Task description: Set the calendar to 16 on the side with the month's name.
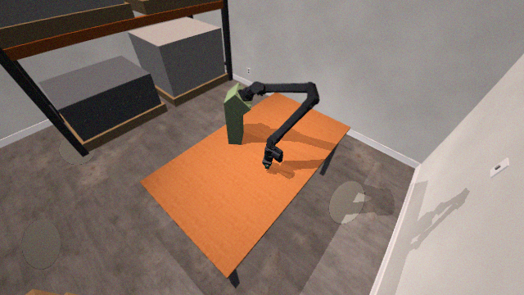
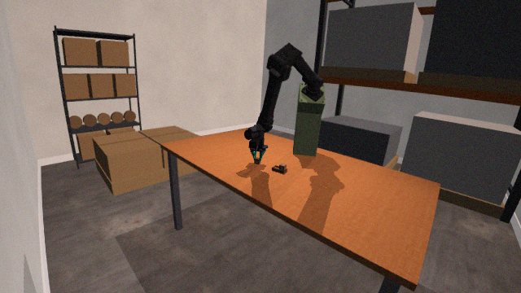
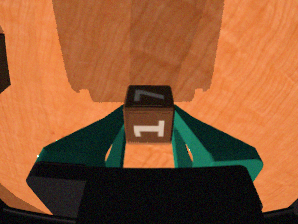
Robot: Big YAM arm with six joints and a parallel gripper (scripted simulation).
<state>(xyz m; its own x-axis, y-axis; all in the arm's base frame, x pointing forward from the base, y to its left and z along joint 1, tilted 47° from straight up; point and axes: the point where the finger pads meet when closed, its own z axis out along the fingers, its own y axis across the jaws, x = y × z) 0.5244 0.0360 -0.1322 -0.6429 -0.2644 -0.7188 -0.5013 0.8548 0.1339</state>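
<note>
Right now my hand is 1 cm above the brown calendar cube. From my hand the other things lie so: dark calendar tray 15 cm to the left, 5 cm behind, 1 cm below.
</note>
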